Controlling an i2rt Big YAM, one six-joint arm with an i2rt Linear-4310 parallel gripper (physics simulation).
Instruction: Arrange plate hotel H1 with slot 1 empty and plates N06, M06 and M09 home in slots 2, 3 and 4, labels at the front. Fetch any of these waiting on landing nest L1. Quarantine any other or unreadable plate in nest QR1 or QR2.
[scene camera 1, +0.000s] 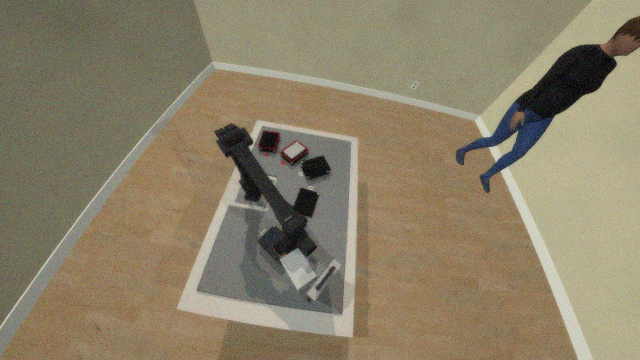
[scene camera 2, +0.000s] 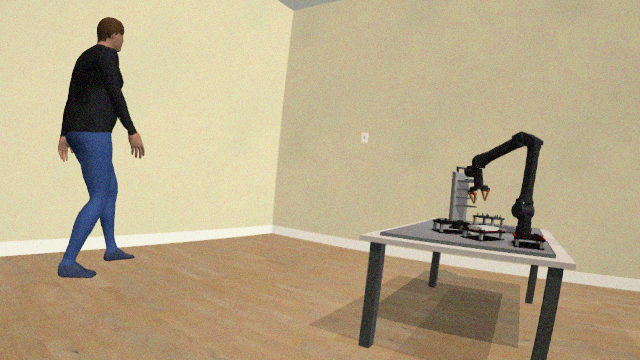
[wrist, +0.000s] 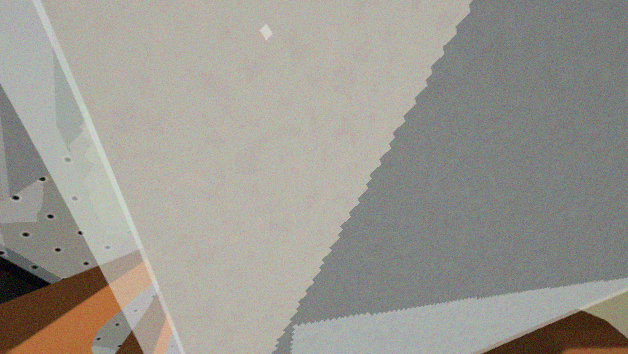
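Pixels of known places: gripper, between the fingertips: (scene camera 1: 288, 249) (scene camera 2: 479, 202); arm's base, origin of its link: (scene camera 1: 254, 192).
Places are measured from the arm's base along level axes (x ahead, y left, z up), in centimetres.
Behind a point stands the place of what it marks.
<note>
The plate hotel (scene camera 1: 326, 279) {x 45.9, y -41.2, z 36.6 cm} (scene camera 2: 457, 197) stands at the far end, its shelves facing the arm. A pale flat piece (scene camera 1: 298, 270) {x 36.4, y -39.6, z 29.1 cm} shows over the shelf side; I cannot tell whether it is a shelf or a plate. My gripper (scene camera 2: 479, 200) {x 30.0, y -30.6, z 14.9 cm} (wrist: 362, 285) is open and empty, hanging close by the hotel shelves. In the wrist view a clear panel edge (wrist: 107, 162) crosses one finger. A dark nest (scene camera 1: 271, 240) {x 19.9, y -26.9, z 6.6 cm} (scene camera 2: 488, 218) {x 21.9, y -20.6, z 6.1 cm} lies under the gripper. A white plate (scene camera 1: 295, 149) {x 16.6, y 34.8, z 6.1 cm} (scene camera 2: 484, 228) {x 14.9, y 40.5, z 5.7 cm} sits on a red-edged nest. Nest and plate labels cannot be read.
Another red-edged nest (scene camera 1: 269, 141) (scene camera 2: 529, 240) stands near the table's other end. Two black nests (scene camera 1: 315, 167) {x 32.8, y 24.0, z 5.6 cm} (scene camera 1: 306, 202) {x 32.4, y 0.1, z 1.9 cm} stand along one side. The arm reaches over the table (scene camera 1: 355, 225) {x 64.0, y -6.6, z -0.7 cm} (scene camera 2: 562, 257) {x -17.7, y 51.0, z -0.6 cm}. A person (scene camera 1: 560, 85) (scene camera 2: 92, 95) is on the floor away from the table.
</note>
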